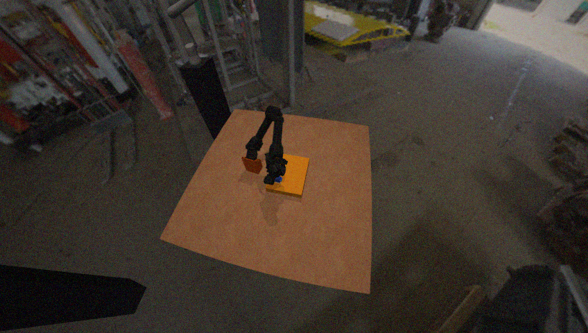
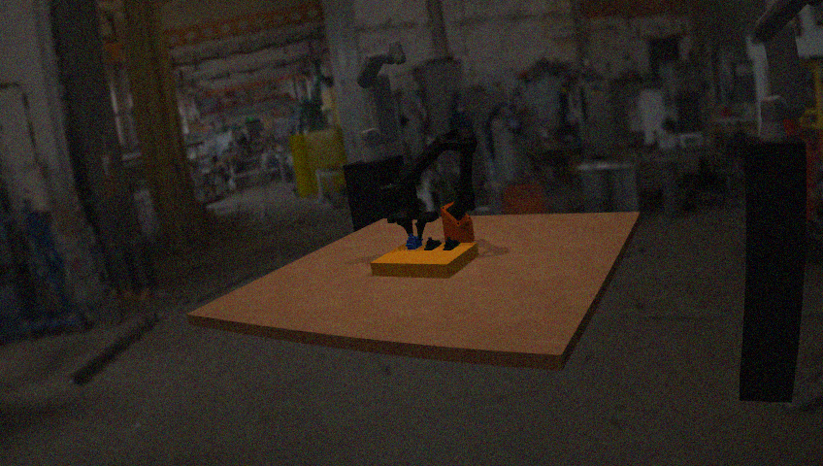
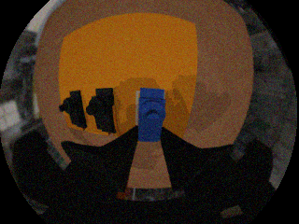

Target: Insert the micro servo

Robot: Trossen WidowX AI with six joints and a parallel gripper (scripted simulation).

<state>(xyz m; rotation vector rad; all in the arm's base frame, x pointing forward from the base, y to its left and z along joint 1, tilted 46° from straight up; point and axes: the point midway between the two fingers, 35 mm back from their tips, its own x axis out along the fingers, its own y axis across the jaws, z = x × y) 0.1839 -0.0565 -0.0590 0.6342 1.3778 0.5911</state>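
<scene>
Right now my gripper tip is 12 cm short of the deck, 8 cm to the right of it and 5 cm above it.
</scene>
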